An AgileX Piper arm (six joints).
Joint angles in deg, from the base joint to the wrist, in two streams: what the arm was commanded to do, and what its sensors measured. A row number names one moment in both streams.
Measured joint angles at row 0:
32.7 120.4 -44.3 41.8 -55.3 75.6
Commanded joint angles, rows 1 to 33:
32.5 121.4 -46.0 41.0 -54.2 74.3
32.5 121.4 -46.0 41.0 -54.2 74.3
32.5 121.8 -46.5 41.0 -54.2 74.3
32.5 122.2 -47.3 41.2 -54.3 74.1
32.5 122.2 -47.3 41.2 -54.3 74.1
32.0 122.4 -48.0 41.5 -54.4 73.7
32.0 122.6 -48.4 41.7 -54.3 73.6
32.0 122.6 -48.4 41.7 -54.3 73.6
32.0 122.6 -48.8 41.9 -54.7 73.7
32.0 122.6 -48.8 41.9 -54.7 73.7
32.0 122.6 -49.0 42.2 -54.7 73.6
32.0 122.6 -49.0 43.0 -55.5 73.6
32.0 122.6 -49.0 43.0 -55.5 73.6
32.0 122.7 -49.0 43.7 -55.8 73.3
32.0 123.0 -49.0 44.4 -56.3 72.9
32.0 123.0 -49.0 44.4 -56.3 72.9
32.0 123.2 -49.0 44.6 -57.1 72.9
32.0 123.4 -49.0 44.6 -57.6 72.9
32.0 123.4 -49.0 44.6 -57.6 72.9
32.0 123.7 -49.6 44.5 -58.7 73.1
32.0 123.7 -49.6 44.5 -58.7 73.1
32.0 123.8 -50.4 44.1 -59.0 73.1
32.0 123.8 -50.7 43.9 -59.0 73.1
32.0 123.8 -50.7 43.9 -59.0 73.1
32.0 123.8 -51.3 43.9 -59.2 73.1
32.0 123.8 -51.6 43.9 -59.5 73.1
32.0 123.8 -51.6 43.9 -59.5 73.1
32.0 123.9 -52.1 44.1 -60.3 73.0
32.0 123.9 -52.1 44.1 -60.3 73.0
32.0 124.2 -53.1 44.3 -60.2 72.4
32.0 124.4 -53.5 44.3 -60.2 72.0
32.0 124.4 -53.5 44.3 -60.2 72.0
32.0 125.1 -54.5 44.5 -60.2 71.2
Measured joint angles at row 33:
32.5 124.8 -51.0 46.4 -54.7 72.9
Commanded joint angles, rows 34 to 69:
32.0 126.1 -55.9 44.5 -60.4 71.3
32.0 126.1 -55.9 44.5 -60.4 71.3
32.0 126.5 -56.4 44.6 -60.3 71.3
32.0 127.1 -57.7 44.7 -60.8 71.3
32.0 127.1 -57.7 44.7 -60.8 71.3
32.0 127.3 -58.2 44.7 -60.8 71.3
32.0 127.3 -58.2 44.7 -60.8 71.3
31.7 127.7 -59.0 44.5 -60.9 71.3
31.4 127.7 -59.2 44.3 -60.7 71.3
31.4 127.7 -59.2 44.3 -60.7 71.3
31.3 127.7 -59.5 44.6 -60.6 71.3
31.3 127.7 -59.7 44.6 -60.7 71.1
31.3 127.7 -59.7 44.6 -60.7 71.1
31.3 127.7 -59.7 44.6 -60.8 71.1
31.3 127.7 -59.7 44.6 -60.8 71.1
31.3 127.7 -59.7 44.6 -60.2 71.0
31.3 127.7 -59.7 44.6 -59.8 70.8
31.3 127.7 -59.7 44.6 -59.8 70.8
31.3 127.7 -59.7 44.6 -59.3 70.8
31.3 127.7 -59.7 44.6 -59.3 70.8
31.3 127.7 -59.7 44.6 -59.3 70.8
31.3 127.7 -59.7 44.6 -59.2 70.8
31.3 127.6 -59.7 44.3 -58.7 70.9
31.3 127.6 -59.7 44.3 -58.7 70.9
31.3 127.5 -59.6 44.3 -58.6 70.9
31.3 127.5 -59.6 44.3 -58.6 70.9
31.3 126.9 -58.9 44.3 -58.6 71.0
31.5 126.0 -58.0 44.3 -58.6 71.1
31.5 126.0 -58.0 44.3 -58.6 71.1
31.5 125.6 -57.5 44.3 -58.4 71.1
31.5 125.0 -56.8 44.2 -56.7 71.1
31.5 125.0 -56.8 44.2 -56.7 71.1
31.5 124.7 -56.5 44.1 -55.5 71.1
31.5 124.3 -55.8 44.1 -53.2 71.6
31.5 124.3 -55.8 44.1 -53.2 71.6
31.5 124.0 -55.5 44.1 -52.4 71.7
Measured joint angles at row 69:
32.7 125.3 -53.9 50.1 -50.9 71.2
